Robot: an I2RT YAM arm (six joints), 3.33 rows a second.
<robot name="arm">
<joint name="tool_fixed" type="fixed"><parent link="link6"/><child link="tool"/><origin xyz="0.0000 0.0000 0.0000"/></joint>
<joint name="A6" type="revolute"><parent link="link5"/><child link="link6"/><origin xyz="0.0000 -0.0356 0.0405" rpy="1.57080 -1.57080 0.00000"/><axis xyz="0 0 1"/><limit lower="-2.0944" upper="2.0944"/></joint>
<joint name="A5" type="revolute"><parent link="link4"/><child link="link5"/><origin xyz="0.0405 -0.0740 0.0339" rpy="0.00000 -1.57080 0.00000"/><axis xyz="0 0 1"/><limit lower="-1.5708" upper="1.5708"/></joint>
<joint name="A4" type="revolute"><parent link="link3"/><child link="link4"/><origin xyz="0.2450 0.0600 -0.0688" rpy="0.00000 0.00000 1.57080"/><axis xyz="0 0 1"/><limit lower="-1.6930" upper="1.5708"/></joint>
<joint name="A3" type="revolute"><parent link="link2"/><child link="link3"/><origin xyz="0.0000 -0.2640 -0.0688" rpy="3.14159 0.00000 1.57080"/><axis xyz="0 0 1"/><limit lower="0.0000" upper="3.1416"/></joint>
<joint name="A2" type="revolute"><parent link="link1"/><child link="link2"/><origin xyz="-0.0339 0.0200 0.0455" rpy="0.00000 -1.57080 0.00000"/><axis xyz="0 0 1"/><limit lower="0.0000" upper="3.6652"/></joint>
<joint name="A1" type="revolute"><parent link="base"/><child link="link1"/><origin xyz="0.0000 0.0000 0.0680" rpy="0.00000 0.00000 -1.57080"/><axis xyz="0 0 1"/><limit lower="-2.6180" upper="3.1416"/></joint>
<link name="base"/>
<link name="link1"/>
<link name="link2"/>
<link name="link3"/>
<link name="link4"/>
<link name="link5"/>
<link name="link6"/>
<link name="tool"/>
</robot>
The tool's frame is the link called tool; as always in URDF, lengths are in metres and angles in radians.
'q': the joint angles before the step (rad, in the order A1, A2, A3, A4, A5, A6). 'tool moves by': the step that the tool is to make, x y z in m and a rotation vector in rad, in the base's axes. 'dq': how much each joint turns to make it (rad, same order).
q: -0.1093, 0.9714, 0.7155, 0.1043, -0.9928, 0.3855
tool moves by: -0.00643, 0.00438, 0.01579, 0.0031, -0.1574, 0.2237
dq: 0.0004, -0.0038, 0.0000, 0.1629, -0.2240, 0.0110
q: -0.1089, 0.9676, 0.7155, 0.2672, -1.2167, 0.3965
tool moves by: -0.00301, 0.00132, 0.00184, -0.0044, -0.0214, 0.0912
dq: 0.0000, 0.0000, -0.0001, 0.0231, -0.0912, 0.0012
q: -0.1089, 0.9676, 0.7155, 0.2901, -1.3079, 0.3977
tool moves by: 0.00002, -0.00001, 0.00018, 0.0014, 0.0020, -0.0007
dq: 0.0000, 0.0000, 0.0000, 0.0021, 0.0007, 0.0044
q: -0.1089, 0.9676, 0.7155, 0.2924, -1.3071, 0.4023
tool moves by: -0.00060, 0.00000, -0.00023, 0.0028, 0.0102, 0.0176
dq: -0.0011, 0.0000, -0.0004, -0.0007, -0.0187, 0.0096
